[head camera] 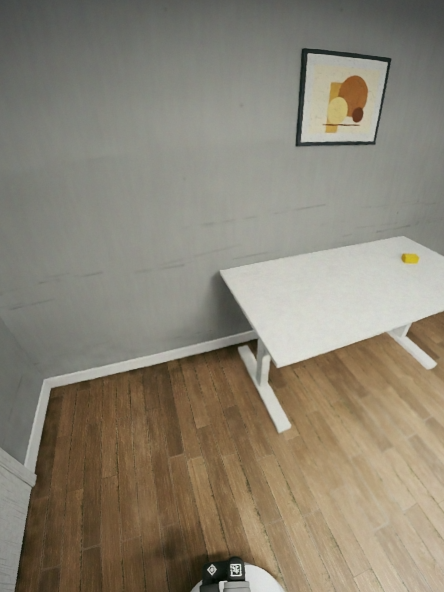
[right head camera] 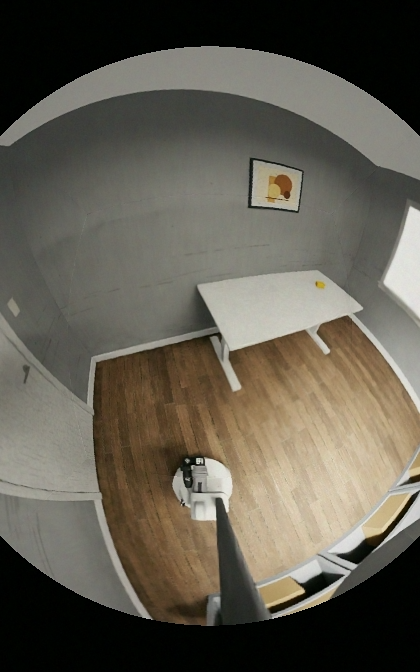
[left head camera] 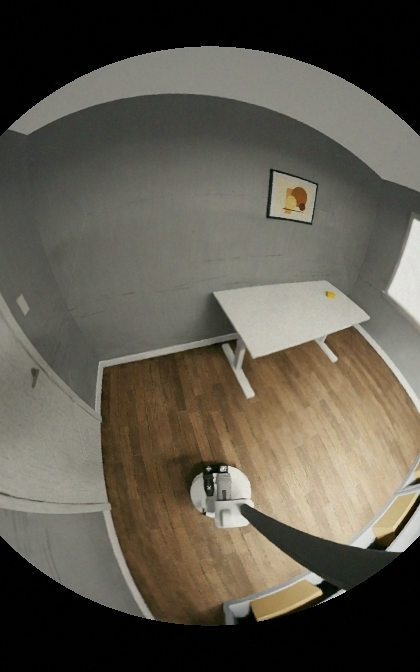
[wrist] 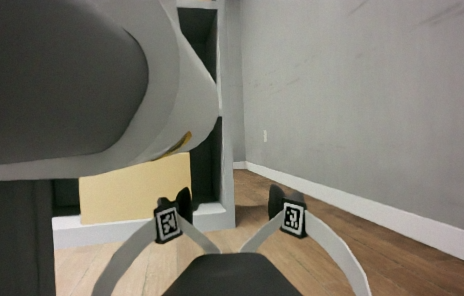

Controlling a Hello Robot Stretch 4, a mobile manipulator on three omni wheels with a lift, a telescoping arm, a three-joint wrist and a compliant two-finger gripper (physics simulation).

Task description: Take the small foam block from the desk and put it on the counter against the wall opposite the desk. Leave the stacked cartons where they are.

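Frame: origin at the robot's base, x ahead, y left, z up, level; millimetres.
Seen in the pictures: hand at its tool point: (right head camera: 189, 504) (left head camera: 211, 512) (wrist: 230, 207).
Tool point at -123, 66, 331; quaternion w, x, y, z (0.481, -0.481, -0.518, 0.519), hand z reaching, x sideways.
A point is followed by its place in that frame, as x, y, z.
A small yellow foam block (head camera: 410, 258) {1498, -1210, 730} (left head camera: 330, 295) {1497, -1222, 717} (right head camera: 320, 285) {1496, -1223, 717} lies on the far right part of the white desk (head camera: 340, 300) {1148, -597, 693} (left head camera: 290, 315) {1159, -593, 692} (right head camera: 275, 310) {1112, -587, 693}, which stands along the grey wall. My gripper (wrist: 230, 205) {-123, 66, 331} is open and empty in the wrist view, its two fingertips wide apart. It is folded in over the robot's base, far from the desk and the block. The counter and the stacked cartons cannot be made out for certain in these views.
A grey-white shelf unit (wrist: 227, 150) {-1148, -25, 323} holding tan boxes (left head camera: 287, 600) (right head camera: 385, 517) (wrist: 135, 192) {-1057, -413, 166} stands behind and to the right of the robot. A door (left head camera: 45, 425) {208, 1015, 699} (right head camera: 40, 435) {108, 986, 654} is at the left. The desk's left foot (head camera: 270, 405) reaches out onto the floor.
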